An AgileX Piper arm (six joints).
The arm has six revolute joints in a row. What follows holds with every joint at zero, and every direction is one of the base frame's. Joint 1 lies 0.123 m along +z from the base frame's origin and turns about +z. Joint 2 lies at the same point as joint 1 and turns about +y. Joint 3 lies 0.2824 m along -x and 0.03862 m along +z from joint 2 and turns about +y. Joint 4 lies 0.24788 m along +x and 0.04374 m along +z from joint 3 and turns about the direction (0.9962, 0, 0.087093). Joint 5 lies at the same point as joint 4 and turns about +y. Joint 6 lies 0.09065 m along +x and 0.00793 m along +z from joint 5 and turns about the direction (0.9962, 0, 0.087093). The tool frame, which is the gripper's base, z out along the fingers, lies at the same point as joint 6; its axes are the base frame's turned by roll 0, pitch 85.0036 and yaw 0 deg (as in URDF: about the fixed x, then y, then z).
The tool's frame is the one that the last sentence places.
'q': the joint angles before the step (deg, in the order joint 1, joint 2, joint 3, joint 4, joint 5, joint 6). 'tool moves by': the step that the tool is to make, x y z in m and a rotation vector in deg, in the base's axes. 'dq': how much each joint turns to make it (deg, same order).
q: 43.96 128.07 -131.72 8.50 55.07 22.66
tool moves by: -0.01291 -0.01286 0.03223 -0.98 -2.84 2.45
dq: 0.00 -4.01 -0.10 -0.54 3.14 -2.97
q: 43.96 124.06 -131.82 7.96 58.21 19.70
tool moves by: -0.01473 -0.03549 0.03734 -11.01 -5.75 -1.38
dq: 0.00 -5.77 -0.01 -11.12 9.31 -1.67
